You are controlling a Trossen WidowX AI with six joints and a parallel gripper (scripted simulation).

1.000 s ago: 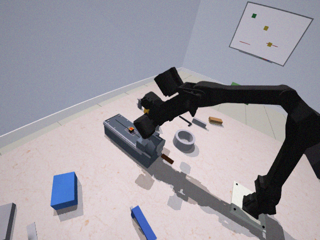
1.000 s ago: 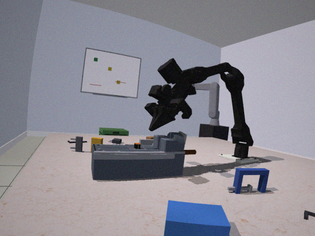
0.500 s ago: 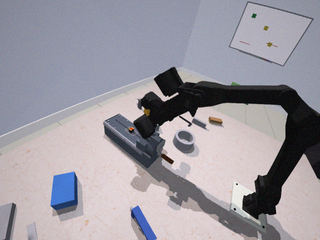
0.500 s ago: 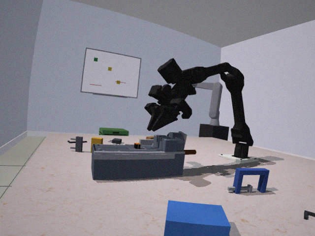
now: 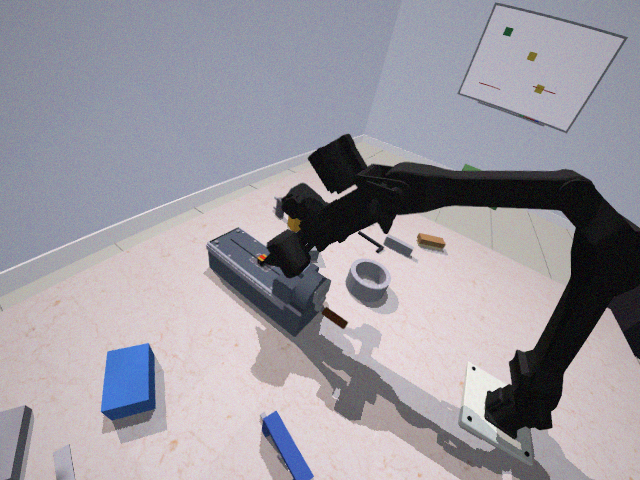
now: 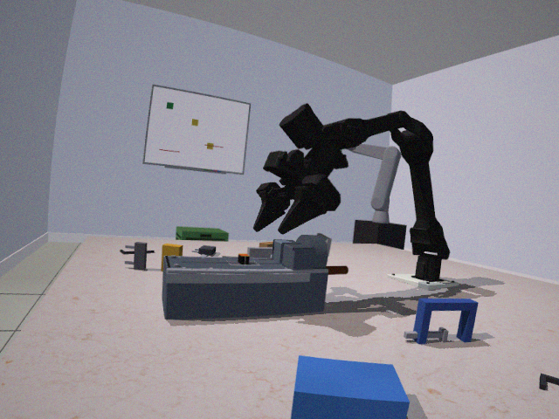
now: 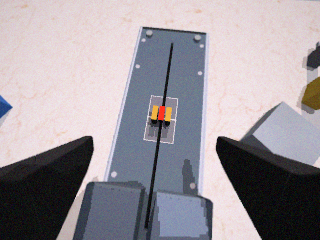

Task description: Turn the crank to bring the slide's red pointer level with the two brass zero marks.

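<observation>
Now: the red pointer 4 cm ahead of my gripper tip and 5 cm below it. Also, from my gripper tip: brown crank handle 15 cm behind, 7 cm below; yellow block 13 cm ahead, 23 cm to the right, 10 cm below; grey block 5 cm ahead, 16 cm to the right, 11 cm below.
</observation>
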